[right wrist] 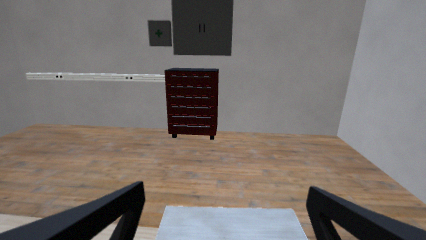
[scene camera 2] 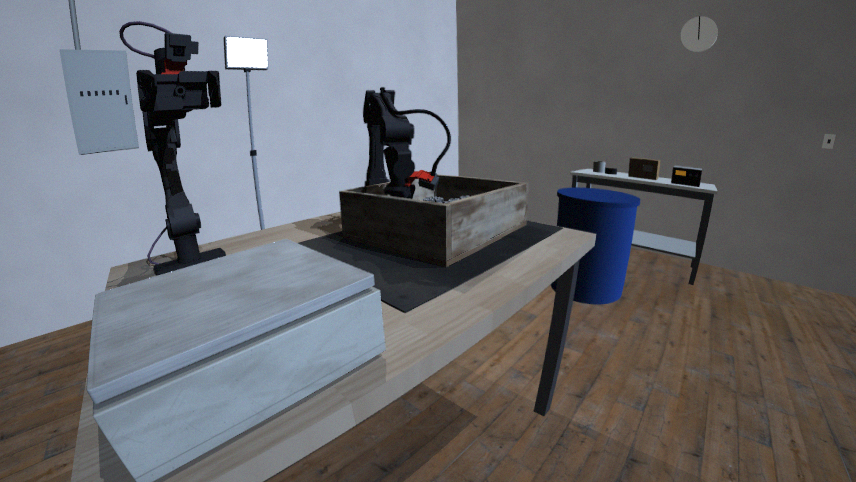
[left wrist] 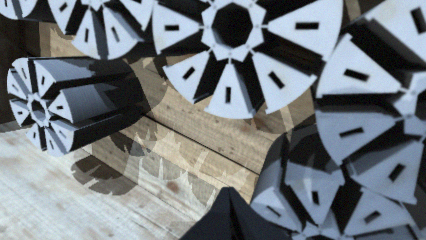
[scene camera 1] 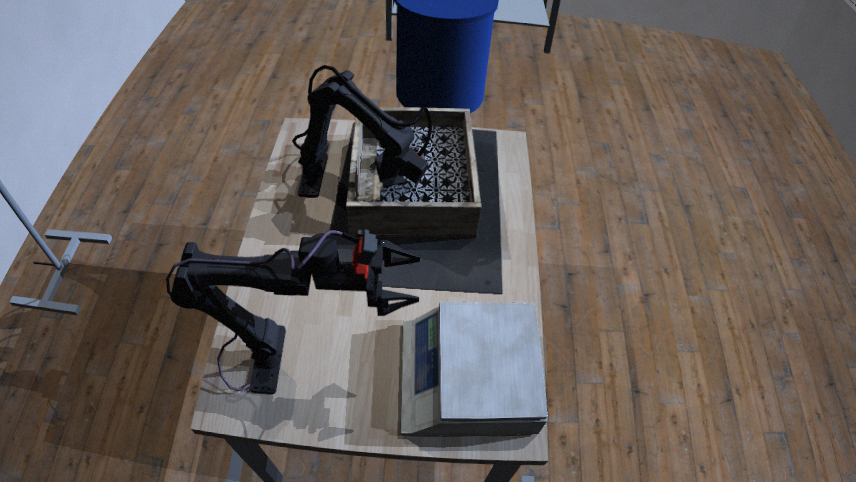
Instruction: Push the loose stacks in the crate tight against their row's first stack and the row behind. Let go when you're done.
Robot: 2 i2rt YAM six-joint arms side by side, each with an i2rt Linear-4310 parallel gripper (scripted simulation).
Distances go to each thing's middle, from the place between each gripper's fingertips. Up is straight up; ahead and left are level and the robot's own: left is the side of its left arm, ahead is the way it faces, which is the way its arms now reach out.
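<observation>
The wooden crate (scene camera 2: pixel 443 234) is where I measure my left hand from: the hand is 30 mm above it, 80 mm short of it and 70 mm to the right of it. Counted from that same left hand, the scale (scene camera 2: pixel 158 406) is 290 mm ahead and 600 mm to the right. By its middle, the wooden crate is nearer to my left hand than to my right hand.
My right hand (scene camera 2: pixel 187 81), meanwhile, is 330 mm above the scale, 20 mm to the left of it and 170 mm short of it. The crate is 360 mm below my right hand, 650 mm to the left of it and 50 mm behind it. Of the things named here, going by their middles, the scale is the nearest to my right hand.
</observation>
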